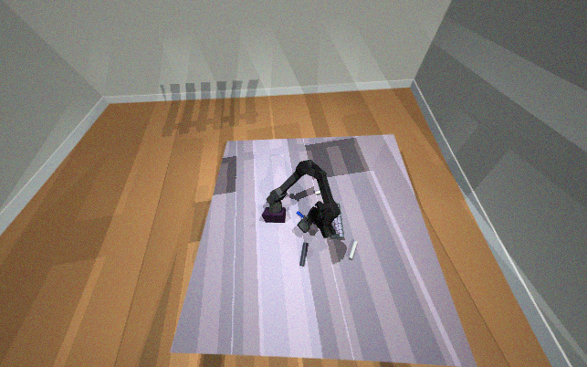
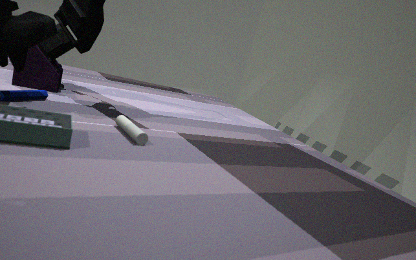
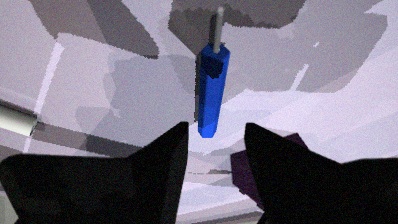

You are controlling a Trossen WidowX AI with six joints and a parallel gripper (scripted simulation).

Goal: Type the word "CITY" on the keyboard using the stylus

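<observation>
Right now my gripper tip is 50 mm above the blue stylus. From my gripper tip the other things lie so: dark cylinder: 200 mm to the right, 40 mm below; stylus tip: 30 mm ahead, 20 mm to the right, 50 mm below.
</observation>
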